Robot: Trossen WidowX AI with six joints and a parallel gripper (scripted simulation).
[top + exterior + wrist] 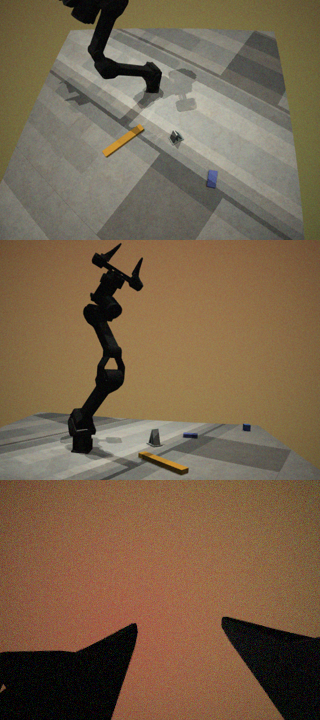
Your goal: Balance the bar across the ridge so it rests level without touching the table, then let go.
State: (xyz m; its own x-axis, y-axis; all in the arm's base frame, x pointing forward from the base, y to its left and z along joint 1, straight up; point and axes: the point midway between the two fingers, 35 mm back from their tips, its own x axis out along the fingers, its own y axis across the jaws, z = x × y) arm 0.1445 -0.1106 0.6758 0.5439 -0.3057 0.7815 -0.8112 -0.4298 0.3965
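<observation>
Right now my gripper tip is 140 mm short of the yellow bar, 40 mm to the right of it and 690 mm above it. Also, from my gripper tip: flat blue block (260 mm ahead, 430 mm to the left, 690 mm below); small blue cube (580 mm ahead, 620 mm to the left, 690 mm below).
</observation>
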